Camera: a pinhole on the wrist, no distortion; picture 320 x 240 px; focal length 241.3 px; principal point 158.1 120.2 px. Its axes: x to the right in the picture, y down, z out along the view. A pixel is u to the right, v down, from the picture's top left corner.
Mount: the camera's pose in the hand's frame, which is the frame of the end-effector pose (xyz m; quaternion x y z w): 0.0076 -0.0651 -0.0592 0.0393 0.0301 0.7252 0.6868
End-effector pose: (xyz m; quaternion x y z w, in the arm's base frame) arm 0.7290 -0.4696 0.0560 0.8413 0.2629 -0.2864 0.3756
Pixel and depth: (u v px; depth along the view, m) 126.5 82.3 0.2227
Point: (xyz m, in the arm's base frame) 0.6676 -0.5239 -0.1221
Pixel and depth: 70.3 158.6 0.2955
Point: 0.5413 -0.5534 -0.1585
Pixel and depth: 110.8 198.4 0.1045
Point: 0.6470 -0.4590 -0.0031
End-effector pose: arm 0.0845 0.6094 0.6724 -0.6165 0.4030 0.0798 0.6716
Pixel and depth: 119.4 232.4 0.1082
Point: 0.1397 0.6492 0.7535
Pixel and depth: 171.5 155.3 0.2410
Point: 0.1972 0.7628 0.7023
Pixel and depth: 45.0 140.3 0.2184
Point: 0.2686 0.7055 0.7787
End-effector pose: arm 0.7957 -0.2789 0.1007 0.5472 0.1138 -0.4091 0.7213
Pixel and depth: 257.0 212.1 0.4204
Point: 0.6794 -0.5502 0.3807
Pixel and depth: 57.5 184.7 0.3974
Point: 0.4943 -0.5752 0.0930
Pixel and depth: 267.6 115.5 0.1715
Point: 0.7868 -0.3883 0.1361
